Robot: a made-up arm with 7 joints.
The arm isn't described. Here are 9 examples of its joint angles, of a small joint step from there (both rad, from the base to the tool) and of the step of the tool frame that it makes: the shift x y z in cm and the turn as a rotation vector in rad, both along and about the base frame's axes.
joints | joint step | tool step
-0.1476 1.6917 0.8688 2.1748 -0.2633 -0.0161 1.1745 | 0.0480 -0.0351 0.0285 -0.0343 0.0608 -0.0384 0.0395 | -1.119 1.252 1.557 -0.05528 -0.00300 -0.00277
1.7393 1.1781 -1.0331 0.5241 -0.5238 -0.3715 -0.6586 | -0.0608 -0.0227 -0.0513 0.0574 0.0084 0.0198 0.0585 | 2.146 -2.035 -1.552 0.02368 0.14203 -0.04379
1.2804 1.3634 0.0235 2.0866 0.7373 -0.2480 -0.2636 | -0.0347 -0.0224 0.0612 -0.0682 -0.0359 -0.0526 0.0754 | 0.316 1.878 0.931 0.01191 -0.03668 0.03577
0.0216 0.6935 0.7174 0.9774 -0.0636 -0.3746 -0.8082 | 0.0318 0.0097 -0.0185 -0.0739 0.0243 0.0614 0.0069 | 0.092 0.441 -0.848 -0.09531 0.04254 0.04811
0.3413 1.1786 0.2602 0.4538 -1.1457 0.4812 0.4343 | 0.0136 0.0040 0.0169 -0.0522 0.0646 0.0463 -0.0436 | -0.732 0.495 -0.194 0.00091 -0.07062 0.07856
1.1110 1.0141 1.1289 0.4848 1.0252 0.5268 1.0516 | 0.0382 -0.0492 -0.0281 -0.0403 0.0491 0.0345 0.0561 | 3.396 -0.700 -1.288 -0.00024 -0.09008 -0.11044
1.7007 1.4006 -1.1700 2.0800 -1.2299 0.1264 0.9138 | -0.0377 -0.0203 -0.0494 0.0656 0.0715 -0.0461 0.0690 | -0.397 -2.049 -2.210 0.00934 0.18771 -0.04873
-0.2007 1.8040 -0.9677 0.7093 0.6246 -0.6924 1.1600 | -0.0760 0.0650 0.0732 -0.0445 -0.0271 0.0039 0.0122 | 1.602 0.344 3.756 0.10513 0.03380 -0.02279
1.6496 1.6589 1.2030 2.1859 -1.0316 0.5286 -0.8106 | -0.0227 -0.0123 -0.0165 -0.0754 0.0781 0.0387 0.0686 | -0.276 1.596 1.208 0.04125 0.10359 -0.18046
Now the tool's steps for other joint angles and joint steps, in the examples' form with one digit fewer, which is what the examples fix.
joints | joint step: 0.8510 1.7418 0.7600 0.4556 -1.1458 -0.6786 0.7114 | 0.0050 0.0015 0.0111 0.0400 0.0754 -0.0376 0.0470
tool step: -0.37 -0.68 1.09 0.0316 -0.0224 -0.0651
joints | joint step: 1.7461 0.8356 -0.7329 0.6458 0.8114 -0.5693 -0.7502 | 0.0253 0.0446 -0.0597 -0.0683 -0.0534 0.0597 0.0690
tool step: -0.71 2.64 -1.11 0.0553 0.1520 0.0909
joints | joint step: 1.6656 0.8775 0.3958 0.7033 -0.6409 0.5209 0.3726 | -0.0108 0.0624 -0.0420 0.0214 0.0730 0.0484 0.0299
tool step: -2.29 0.75 0.29 -0.0268 -0.0052 -0.0014
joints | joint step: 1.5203 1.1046 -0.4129 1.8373 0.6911 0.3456 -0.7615 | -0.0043 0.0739 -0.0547 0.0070 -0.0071 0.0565 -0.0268
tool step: 0.33 0.35 -0.70 -0.0016 0.0806 0.1152
